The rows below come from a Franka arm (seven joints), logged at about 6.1 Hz.
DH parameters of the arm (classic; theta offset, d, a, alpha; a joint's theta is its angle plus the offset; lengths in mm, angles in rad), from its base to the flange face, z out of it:
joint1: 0 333 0 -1.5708
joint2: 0 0 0 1.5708
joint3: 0 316 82.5 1.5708
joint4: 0 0 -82.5 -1.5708
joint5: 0 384 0 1.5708
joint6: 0 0 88 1.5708
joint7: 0 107 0 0
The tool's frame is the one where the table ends.
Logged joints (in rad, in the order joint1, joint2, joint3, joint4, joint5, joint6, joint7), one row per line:
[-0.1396 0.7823 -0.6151 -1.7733 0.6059 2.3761 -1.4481]
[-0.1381 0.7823 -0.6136 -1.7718 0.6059 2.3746 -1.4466]
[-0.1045 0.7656 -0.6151 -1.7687 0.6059 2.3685 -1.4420]
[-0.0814 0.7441 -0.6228 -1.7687 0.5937 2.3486 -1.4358]
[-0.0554 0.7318 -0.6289 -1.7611 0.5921 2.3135 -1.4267]
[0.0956 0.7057 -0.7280 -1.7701 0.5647 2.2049 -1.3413]
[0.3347 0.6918 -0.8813 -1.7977 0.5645 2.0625 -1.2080]
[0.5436 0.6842 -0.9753 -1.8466 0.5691 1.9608 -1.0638]
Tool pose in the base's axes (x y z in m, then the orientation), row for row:
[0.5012 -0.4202 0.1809 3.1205 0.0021 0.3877]
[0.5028 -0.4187 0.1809 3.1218 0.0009 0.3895]
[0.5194 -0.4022 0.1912 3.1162 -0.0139 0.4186]
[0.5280 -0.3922 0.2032 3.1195 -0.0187 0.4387]
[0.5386 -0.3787 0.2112 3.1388 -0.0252 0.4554]
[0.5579 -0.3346 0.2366 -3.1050 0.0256 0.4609]
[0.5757 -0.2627 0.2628 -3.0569 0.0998 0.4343]
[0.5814 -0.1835 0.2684 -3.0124 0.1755 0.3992]
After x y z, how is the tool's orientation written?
As angles about the fixed x, y, z axes (roll, pitch, yaw), in radians.
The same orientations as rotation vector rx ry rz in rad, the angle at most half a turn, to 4 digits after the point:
[3.0620 0.6012 0.0031]
[3.0630 0.6042 0.0046]
[3.0515 0.6479 0.0294]
[3.0491 0.6794 0.0360]
[-3.0574 -0.7084 -0.0395]
[-3.0293 -0.7100 0.0518]
[-3.0045 -0.6562 0.1781]
[-2.9784 -0.5849 0.3007]

